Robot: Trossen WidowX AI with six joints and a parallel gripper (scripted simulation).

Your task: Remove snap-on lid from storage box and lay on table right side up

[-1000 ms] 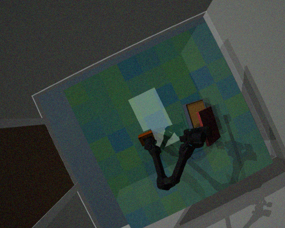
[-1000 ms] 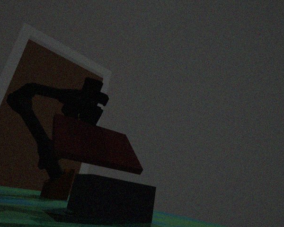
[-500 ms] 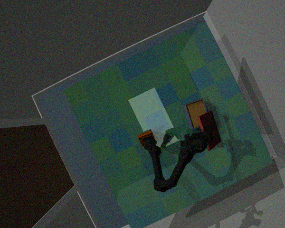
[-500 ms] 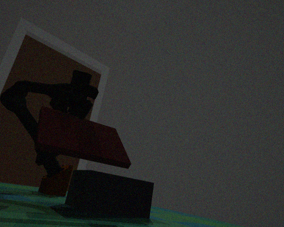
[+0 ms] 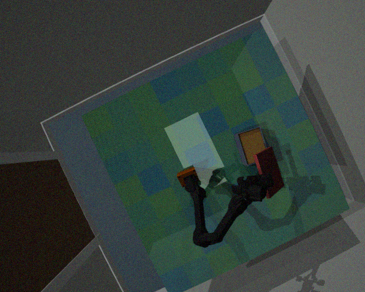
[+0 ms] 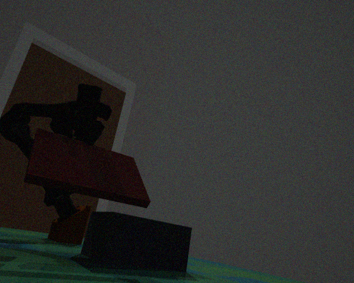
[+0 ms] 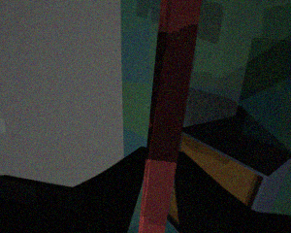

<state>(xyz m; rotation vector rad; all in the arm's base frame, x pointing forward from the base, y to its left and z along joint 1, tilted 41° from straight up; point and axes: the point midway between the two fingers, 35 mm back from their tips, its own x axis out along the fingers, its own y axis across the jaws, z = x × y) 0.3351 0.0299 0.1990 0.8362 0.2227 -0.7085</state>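
Right now the red lid is 7 cm ahead of my gripper tip and 5 cm below it. From my gripper tip the other things lie so: grey storage box (19 cm below, 15 cm to the left, 6 cm ahead).
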